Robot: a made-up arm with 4 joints. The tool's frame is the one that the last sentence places. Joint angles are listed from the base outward.
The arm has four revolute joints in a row. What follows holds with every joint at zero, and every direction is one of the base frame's. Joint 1 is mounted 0.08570 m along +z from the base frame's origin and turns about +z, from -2.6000 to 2.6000 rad. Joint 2 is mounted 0.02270 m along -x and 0.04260 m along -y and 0.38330 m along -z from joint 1 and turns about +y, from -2.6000 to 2.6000 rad. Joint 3 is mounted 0.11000 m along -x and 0.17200 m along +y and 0.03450 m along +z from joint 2 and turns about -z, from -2.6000 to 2.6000 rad. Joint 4 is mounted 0.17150 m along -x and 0.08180 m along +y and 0.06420 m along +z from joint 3 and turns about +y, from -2.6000 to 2.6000 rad. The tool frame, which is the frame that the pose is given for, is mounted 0.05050 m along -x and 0.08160 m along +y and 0.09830 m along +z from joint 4; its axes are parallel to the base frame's.
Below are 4 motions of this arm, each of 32 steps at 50 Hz.
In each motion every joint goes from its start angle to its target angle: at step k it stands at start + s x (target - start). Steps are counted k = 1, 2, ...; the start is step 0. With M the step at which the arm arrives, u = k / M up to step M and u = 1 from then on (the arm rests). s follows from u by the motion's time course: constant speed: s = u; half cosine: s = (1 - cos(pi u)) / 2; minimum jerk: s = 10 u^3 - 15 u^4 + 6 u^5.
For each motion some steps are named. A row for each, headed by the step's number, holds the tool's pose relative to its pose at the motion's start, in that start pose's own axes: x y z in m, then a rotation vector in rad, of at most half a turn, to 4 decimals.
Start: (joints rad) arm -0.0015 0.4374 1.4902 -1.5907
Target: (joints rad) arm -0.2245 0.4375 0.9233 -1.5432
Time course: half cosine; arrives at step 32
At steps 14, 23, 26, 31, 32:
14: 0.0191 -0.0297 0.0291 0.1468 0.0564 -0.0088
23: 0.0398 -0.0629 0.0506 0.2980 0.1122 -0.0239
26: 0.0447 -0.0710 0.0544 0.3340 0.1249 -0.0283
31: 0.0487 -0.0779 0.0572 0.3639 0.1353 -0.0322
32: 0.0488 -0.0781 0.0572 0.3648 0.1356 -0.0323

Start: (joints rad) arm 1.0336 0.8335 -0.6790 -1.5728
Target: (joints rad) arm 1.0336 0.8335 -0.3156 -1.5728
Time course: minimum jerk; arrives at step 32
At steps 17, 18, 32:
17: -0.0001 0.0510 -0.0385 -0.2029 0.0000 0.0004
18: -0.0001 0.0558 -0.0430 -0.2238 0.0000 0.0004
32: -0.0002 0.0852 -0.0757 -0.3634 0.0000 0.0007

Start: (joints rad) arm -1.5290 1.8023 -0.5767 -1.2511
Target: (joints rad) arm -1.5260 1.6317 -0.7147 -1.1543
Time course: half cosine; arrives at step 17
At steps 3, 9, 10, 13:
3: -0.0054 -0.0023 0.0010 0.0075 -0.0033 0.0101
9: -0.0387 -0.0181 0.0055 0.0519 -0.0224 0.0772
10: -0.0450 -0.0213 0.0060 0.0599 -0.0257 0.0908
13: -0.0609 -0.0300 0.0069 0.0796 -0.0338 0.1267

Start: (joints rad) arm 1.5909 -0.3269 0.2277 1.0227
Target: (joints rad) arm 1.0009 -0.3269 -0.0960 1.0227
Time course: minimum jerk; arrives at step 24
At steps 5, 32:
5: 0.0062 0.0097 0.0027 0.0067 -0.0026 -0.0181
32: 0.1190 0.1223 0.0661 0.1040 -0.0123 -0.2826

